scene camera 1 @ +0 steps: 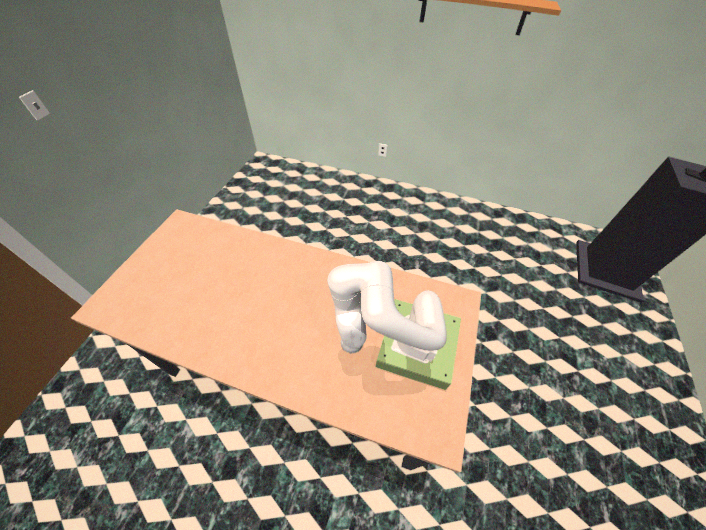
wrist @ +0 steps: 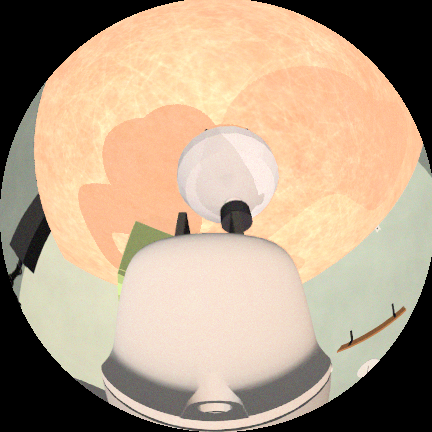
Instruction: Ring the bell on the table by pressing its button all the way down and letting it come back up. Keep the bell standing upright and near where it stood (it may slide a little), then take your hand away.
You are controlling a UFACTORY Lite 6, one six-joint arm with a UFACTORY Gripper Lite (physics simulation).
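Frame: origin at the arm's base, x down, y right, z back, level; millimetres.
Seen in the pictures: hand, tool point: (wrist: pixel 209 236).
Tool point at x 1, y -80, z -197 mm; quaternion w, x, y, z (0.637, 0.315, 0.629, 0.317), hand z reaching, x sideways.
Pixels of each thing's middle, then the offset from my tool point to it. Level surfaces: height alone.
- bell, body centre: (wrist: pixel 230 190) (scene camera 1: pixel 352 339) dx +42, dy +13, dz -8 mm
- table, surface height: dx +74 mm
- black button, body centre: (wrist: pixel 235 216) dx +15, dy +13, dz -8 mm
The bell (wrist: pixel 220 170) stands upright on the table (scene camera 1: pixel 239 296) (wrist: pixel 175 55). It has a shiny white dome and a black button (wrist: pixel 236 208) on top. In the scene view the bell does not show; the arm may hide it. My gripper (wrist: pixel 209 225) is open, with its two dark fingers apart and nothing held between them. In the wrist view the right finger lines up with the button and partly overlaps it; I cannot tell whether they touch. The left finger is off to the button's left, near the dome's lower left edge. In the scene view the fingers are hidden under the wrist.
The arm's green base plate (scene camera 1: pixel 447 356) (wrist: pixel 142 242) is at the right end of the table. The white arm (scene camera 1: pixel 379 302) bends over the table from it. A tall black cabinet (scene camera 1: pixel 644 228) stands on the floor to the right, away from the table. A wooden shelf (scene camera 1: pixel 501 4) (wrist: pixel 372 331) hangs on the wall.
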